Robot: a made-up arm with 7 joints. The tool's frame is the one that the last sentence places.
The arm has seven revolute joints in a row. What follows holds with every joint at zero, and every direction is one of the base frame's.
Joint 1 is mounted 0.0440 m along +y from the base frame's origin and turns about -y.
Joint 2 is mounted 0.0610 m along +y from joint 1 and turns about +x.
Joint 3 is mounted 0.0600 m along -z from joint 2 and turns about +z.
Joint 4 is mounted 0.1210 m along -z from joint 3 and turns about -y.
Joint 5 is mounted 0.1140 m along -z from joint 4 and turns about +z.
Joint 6 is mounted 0.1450 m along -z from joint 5 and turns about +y.
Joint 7 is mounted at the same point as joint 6 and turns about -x.
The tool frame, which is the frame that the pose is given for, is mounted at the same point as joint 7; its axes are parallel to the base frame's.
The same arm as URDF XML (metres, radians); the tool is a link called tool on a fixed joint. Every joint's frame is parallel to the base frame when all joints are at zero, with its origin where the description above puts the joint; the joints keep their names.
<robot name="arm">
<joint name="tool_joint" type="fixed"><parent link="link7"/><child link="tool"/><origin xyz="0 0 0" rpy="0 0 0"/></joint>
<joint name="joint 7" type="continuous"><parent link="link6"/><child link="link7"/><origin xyz="0 0 0" rpy="0 0 0"/><axis xyz="-1 0 0"/></joint>
<joint name="joint 6" type="continuous"><parent link="link5"/><child link="link6"/><origin xyz="0 0 -0.145" rpy="0 0 0"/><axis xyz="0 1 0"/></joint>
<joint name="joint 5" type="continuous"><parent link="link4"/><child link="link5"/><origin xyz="0 0 -0.114" rpy="0 0 0"/><axis xyz="0 0 1"/></joint>
<joint name="joint 4" type="continuous"><parent link="link3"/><child link="link4"/><origin xyz="0 0 -0.121" rpy="0 0 0"/><axis xyz="0 -1 0"/></joint>
<joint name="joint 3" type="continuous"><parent link="link2"/><child link="link3"/><origin xyz="0 0 -0.06" rpy="0 0 0"/><axis xyz="0 0 1"/></joint>
<joint name="joint 2" type="continuous"><parent link="link1"/><child link="link2"/><origin xyz="0 0.061 0" rpy="0 0 0"/><axis xyz="1 0 0"/></joint>
<joint name="joint 1" type="continuous"><parent link="base_link"/><child link="link1"/><origin xyz="0 0.044 0" rpy="0 0 0"/><axis xyz="0 -1 0"/></joint>
<link name="base_link"/>
<link name="link1"/>
<link name="link2"/>
<link name="link3"/>
<link name="link4"/>
<link name="link5"/>
<link name="link6"/>
<link name="link7"/>
<link name="tool"/>
</robot>

